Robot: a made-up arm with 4 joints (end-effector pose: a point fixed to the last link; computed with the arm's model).
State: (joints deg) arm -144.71 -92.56 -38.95 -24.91
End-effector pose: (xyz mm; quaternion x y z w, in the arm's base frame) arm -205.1 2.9 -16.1 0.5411 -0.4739 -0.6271 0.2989
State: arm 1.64 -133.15 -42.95 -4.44
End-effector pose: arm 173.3 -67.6 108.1 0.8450 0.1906 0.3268 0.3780
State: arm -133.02 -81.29 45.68 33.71
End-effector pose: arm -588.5 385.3 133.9 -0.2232 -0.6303 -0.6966 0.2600
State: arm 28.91 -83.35 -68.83 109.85
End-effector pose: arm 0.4 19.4 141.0 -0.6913 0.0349 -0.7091 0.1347
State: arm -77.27 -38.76 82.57 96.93
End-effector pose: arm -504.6 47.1 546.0 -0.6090 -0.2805 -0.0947 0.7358
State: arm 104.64 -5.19 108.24 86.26
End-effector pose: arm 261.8 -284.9 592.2 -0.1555 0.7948 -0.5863 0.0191
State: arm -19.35 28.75 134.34 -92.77
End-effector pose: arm -418.0 13.6 366.8 0.4565 -0.7733 -0.1841 0.3997
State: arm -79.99 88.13 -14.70 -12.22
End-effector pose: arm -107.0 -267.0 142.2 -0.5214 0.4609 -0.5752 0.4300
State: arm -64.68 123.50 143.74 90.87
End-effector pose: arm -202.3 493.1 -195.2 0.4977 -0.1726 -0.8488 0.0462
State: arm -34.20 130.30 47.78 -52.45
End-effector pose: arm 123.2 117.9 -131.3 -0.7922 -0.2996 0.0037 0.5317
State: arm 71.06 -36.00 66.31 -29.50
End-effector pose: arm 533.5 -236.2 421.2 0.5654 -0.1334 0.1245 0.8044
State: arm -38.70 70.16 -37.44 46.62
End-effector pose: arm -27.3 -381.9 10.4 -0.2223 0.5620 -0.1305 0.7859
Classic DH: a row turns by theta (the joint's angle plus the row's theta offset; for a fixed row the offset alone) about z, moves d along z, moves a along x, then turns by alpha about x. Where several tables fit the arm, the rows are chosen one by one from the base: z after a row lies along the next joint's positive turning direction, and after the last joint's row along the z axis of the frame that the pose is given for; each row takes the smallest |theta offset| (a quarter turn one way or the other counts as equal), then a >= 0, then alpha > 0; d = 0 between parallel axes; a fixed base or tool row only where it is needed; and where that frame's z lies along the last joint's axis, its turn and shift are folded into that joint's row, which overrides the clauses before.
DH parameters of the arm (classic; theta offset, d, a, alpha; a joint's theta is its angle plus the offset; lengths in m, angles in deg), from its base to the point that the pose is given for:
joint 1: -90 0.0658 0.213 90
joint 2: 90 0.1696 0.1299 90
joint 3: -90 -0.0061 0.3553 -90
joint 4: -40.2 0 0.1015 0
tool (fixed): 40.2 0.041 0 0

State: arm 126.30 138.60 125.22 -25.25
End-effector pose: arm 145.8 -429.3 -200.5 -0.1985 0.4943 -0.6536 0.5377
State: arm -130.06 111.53 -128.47 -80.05
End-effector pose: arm -25.1 448.0 190.8 0.1115 -0.6111 0.0428 0.7825
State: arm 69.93 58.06 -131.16 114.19
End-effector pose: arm 162.4 -475.6 -120.4 0.1141 0.8131 0.3771 0.4286
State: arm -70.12 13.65 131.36 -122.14
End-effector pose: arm -283.2 292.4 360.1 0.3528 -0.8346 -0.4181 0.0640
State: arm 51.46 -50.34 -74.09 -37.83
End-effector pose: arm 63.3 -85.0 -146.9 -0.1416 0.6265 0.3401 0.6869
